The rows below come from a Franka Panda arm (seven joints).
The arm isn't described. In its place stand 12 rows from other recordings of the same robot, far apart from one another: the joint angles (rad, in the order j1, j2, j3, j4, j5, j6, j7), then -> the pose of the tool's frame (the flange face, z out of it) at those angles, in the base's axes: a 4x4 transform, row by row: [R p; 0 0 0 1], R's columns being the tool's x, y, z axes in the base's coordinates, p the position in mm.
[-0.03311, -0.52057, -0.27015, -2.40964, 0.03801, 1.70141, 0.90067] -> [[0.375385 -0.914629 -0.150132 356.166], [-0.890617 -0.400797 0.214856 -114.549], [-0.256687 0.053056 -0.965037 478.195], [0 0 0 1]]
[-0.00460, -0.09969, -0.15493, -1.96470, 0.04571, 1.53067, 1.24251] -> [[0.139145 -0.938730 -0.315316 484.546], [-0.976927 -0.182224 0.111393 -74.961], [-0.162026 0.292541 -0.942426 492.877], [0 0 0 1]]
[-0.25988, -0.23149, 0.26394, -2.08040, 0.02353, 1.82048, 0.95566] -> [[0.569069 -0.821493 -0.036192 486.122], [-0.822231 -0.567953 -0.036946 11.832], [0.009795 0.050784 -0.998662 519.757], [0 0 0 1]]
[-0.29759, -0.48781, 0.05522, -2.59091, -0.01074, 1.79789, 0.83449] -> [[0.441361 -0.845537 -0.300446 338.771], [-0.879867 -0.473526 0.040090 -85.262], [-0.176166 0.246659 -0.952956 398.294], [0 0 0 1]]
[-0.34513, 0.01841, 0.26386, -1.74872, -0.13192, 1.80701, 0.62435] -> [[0.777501 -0.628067 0.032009 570.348], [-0.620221 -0.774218 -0.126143 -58.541], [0.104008 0.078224 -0.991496 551.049], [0 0 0 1]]
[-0.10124, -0.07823, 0.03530, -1.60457, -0.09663, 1.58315, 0.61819] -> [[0.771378 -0.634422 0.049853 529.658], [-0.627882 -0.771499 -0.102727 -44.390], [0.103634 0.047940 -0.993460 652.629], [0 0 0 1]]
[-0.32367, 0.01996, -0.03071, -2.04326, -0.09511, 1.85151, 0.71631] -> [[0.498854 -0.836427 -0.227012 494.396], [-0.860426 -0.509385 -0.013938 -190.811], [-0.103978 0.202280 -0.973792 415.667], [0 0 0 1]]
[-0.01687, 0.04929, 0.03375, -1.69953, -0.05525, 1.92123, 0.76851] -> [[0.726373 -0.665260 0.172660 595.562], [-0.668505 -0.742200 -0.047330 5.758], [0.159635 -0.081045 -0.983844 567.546], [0 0 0 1]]
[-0.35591, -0.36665, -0.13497, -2.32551, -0.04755, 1.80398, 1.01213] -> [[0.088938 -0.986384 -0.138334 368.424], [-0.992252 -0.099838 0.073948 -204.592], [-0.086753 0.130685 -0.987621 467.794], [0 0 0 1]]
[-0.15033, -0.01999, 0.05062, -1.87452, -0.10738, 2.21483, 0.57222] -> [[0.749999 -0.565290 0.343437 584.792], [-0.561383 -0.818597 -0.121441 -61.811], [0.349785 -0.101719 -0.931291 553.354], [0 0 0 1]]
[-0.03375, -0.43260, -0.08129, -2.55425, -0.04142, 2.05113, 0.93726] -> [[0.519197 -0.851684 -0.071202 390.369], [-0.853658 -0.520810 0.004905 -47.066], [-0.041260 0.058236 -0.997450 410.271], [0 0 0 1]]
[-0.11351, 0.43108, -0.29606, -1.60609, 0.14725, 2.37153, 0.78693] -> [[0.289202 -0.903166 0.317260 657.574], [-0.927303 -0.346589 -0.141366 -251.538], [0.237636 -0.253312 -0.937743 425.383], [0 0 0 1]]
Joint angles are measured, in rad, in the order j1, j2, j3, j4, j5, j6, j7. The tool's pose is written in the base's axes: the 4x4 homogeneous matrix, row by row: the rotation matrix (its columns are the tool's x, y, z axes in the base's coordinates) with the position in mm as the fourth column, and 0 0 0 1 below. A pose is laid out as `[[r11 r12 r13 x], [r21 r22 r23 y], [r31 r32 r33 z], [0 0 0 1]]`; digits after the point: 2 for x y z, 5 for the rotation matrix.
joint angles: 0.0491, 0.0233, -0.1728, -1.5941, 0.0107, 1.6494, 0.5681
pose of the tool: [[0.76935 -0.63797 0.03292 564.48], [-0.63838 -0.76971 0.00262 -67.97], [0.02366 -0.02303 -0.99945 607.58], [0 0 0 1]]
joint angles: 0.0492, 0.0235, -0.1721, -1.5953, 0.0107, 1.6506, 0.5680
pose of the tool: [[0.76992 -0.63730 0.03272 564.66], [-0.63770 -0.77028 0.00265 -67.54], [0.02351 -0.02291 -0.99946 607.00], [0 0 0 1]]
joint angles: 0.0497, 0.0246, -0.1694, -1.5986, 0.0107, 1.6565, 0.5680
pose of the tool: [[0.77189 -0.63483 0.03419 565.65], [-0.63527 -0.77229 0.00245 -65.80], [0.02484 -0.02361 -0.99941 605.34], [0 0 0 1]]
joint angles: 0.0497, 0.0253, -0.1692, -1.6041, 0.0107, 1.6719, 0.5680
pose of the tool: [[0.77168 -0.63454 0.04331 567.20], [-0.63517 -0.77237 0.00124 -65.86], [0.03266 -0.02846 -0.99906 603.72], [0 0 0 1]]
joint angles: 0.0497, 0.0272, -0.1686, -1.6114, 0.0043, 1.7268, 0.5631
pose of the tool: [[0.77288 -0.62845 0.08781 572.88], [-0.63011 -0.77643 -0.01078 -66.76], [0.07496 -0.04700 -0.99608 604.32], [0 0 0 1]]
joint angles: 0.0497, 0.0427, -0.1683, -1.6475, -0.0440, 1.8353, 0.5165
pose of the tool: [[0.79985 -0.58402 0.13843 585.08], [-0.58089 -0.81128 -0.06635 -71.34], [0.15105 -0.02734 -0.98815 588.66], [0 0 0 1]]
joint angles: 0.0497, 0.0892, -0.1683, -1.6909, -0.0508, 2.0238, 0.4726
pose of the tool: [[0.81170 -0.53515 0.23399 609.82], [-0.53043 -0.84312 -0.08826 -71.81], [0.24452 -0.05248 -0.96822 559.56], [0 0 0 1]]
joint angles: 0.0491, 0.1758, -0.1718, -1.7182, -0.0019, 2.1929, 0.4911
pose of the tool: [[0.78085 -0.55273 0.29115 637.98], [-0.56015 -0.82580 -0.06545 -71.69], [0.27661 -0.11198 -0.95444 511.18], [0 0 0 1]]
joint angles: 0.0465, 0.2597, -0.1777, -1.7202, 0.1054, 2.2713, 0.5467
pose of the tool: [[0.71757 -0.63090 0.29505 656.48], [-0.66035 -0.75096 0.00021 -74.00], [0.22144 -0.19499 -0.95548 465.41], [0 0 0 1]]
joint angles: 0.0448, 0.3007, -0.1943, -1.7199, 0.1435, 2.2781, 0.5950
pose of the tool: [[0.66778 -0.69440 0.26811 660.70], [-0.72381 -0.68981 0.01619 -84.08], [0.17370 -0.20487 -0.96325 440.06], [0 0 0 1]]
